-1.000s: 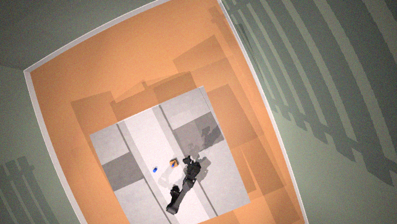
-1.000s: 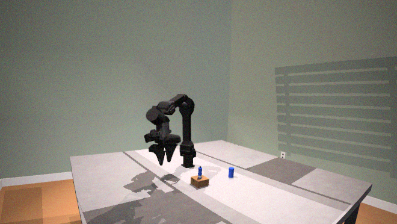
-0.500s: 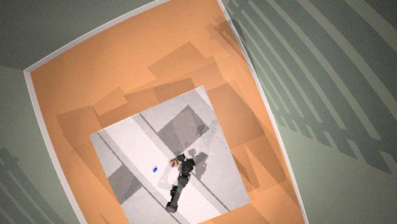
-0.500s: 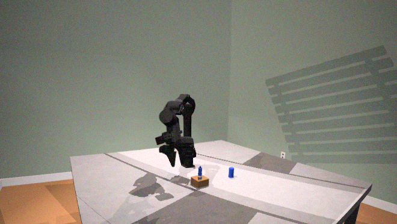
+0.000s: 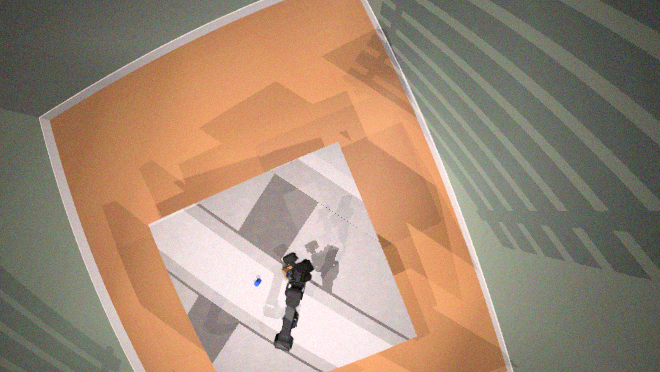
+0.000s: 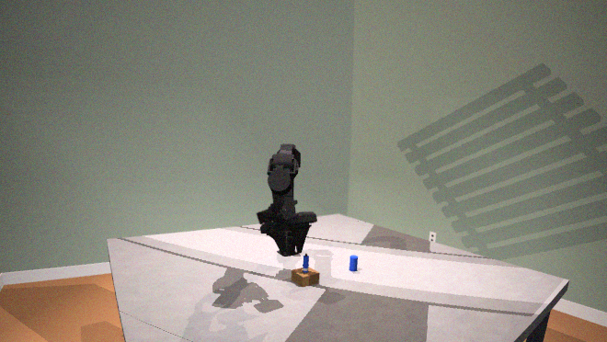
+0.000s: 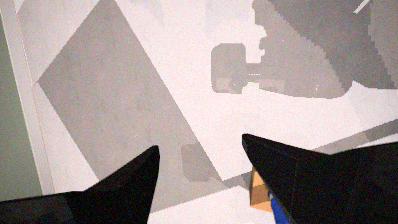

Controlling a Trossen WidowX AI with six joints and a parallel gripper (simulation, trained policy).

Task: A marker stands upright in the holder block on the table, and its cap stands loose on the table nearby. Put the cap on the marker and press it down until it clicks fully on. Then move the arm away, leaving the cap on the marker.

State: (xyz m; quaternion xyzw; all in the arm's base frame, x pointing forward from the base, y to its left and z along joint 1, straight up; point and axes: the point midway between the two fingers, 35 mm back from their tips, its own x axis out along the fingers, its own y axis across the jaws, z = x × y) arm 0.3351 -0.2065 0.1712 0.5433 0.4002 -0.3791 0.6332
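Now: gripper tip 8 cm past the blue cap, 31 cm to the right of it and 11 cm above it. The rest, counted from my gripper tip: holder block (9 cm behind, 11 cm to the left, 12 cm below).
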